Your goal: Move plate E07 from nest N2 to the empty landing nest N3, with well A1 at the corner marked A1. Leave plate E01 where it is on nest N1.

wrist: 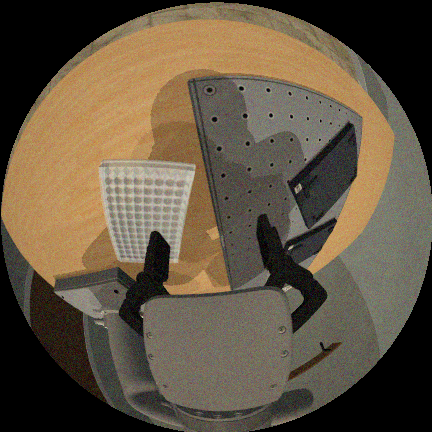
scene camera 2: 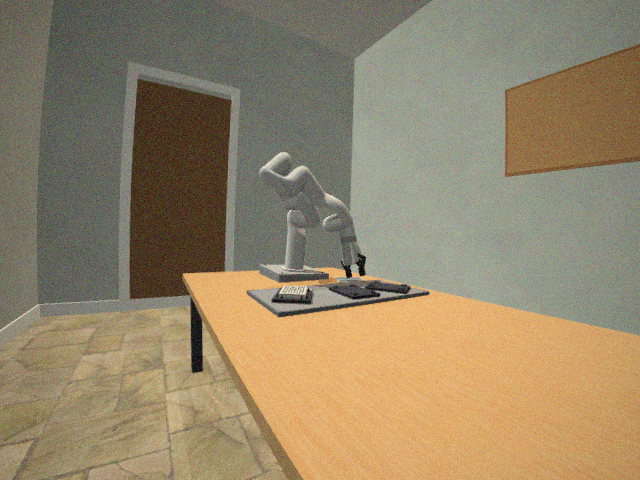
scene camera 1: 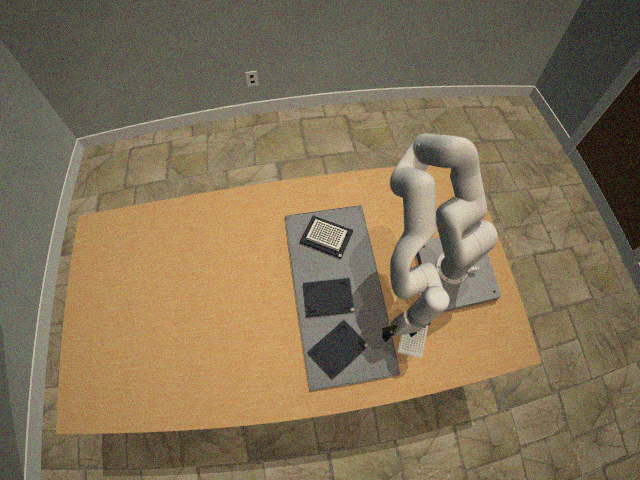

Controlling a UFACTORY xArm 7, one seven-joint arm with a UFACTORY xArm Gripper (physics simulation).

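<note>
A white well plate (scene camera 1: 412, 347) (scene camera 2: 349, 279) (wrist: 142, 200) lies on the table beside the grey board, off the nests; its label is unreadable. Another white plate (scene camera 1: 326, 234) (scene camera 2: 293, 292) sits in the far black nest (scene camera 1: 330, 251). The middle nest (scene camera 1: 328, 298) (scene camera 2: 354, 291) (wrist: 312, 243) and the near nest (scene camera 1: 337, 349) (scene camera 2: 387, 286) (wrist: 327, 175) are empty. Nest numbers are unreadable. My gripper (scene camera 1: 400, 334) (scene camera 2: 355, 274) (wrist: 208, 231) is open and empty, above the gap between board and loose plate. In the wrist view one finger overlaps the loose plate's corner, the other the board.
The grey board (scene camera 1: 320, 268) (scene camera 2: 320, 305) (wrist: 230, 100) with rows of holes carries the three nests. The robot's base plate (scene camera 1: 483, 289) (wrist: 92, 295) stands behind the loose plate. The table (scene camera 1: 180, 310) (scene camera 2: 439, 387) (wrist: 100, 125) extends beyond the board.
</note>
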